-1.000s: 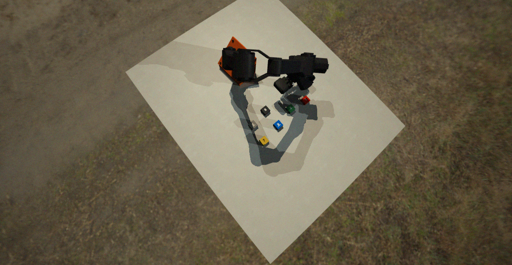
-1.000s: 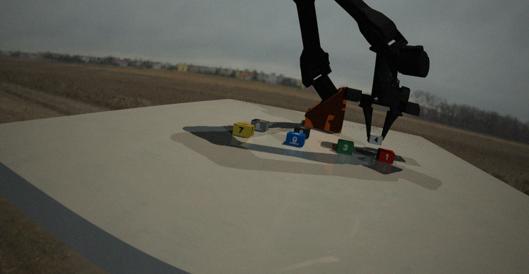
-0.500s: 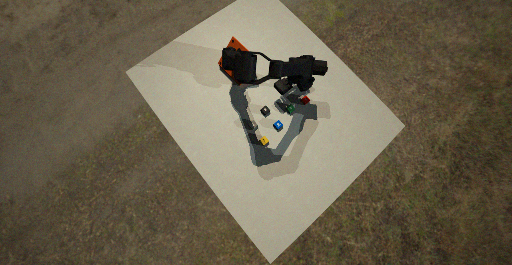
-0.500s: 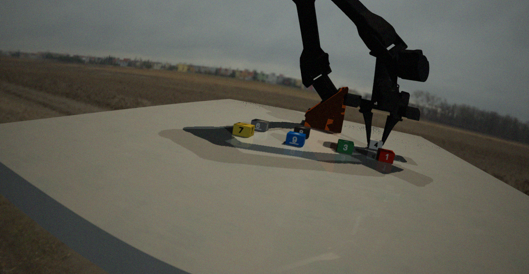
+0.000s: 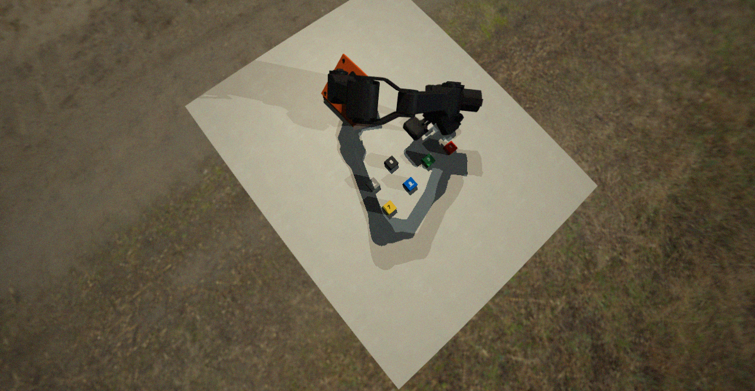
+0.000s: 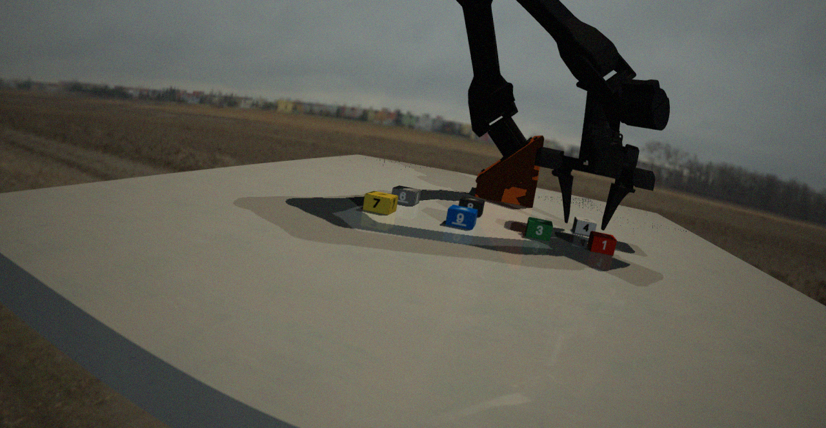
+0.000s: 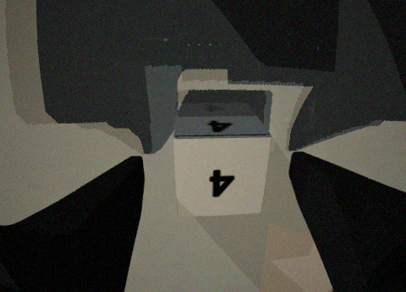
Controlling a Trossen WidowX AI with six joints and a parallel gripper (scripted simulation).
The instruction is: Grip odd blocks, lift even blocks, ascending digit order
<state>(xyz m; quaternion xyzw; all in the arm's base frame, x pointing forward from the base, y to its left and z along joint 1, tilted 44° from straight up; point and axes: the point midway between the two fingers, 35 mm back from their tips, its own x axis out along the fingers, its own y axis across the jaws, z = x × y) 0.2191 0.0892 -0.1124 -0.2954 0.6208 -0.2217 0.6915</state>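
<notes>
Now: the white block right at my gripper tip. The rest, counted from my gripper tip: green block 3: 100 mm ahead, 70 mm to the right; then red block: 110 mm ahead, 20 mm to the left; then black block marked 8: 170 mm to the right, 30 mm ahead.
</notes>
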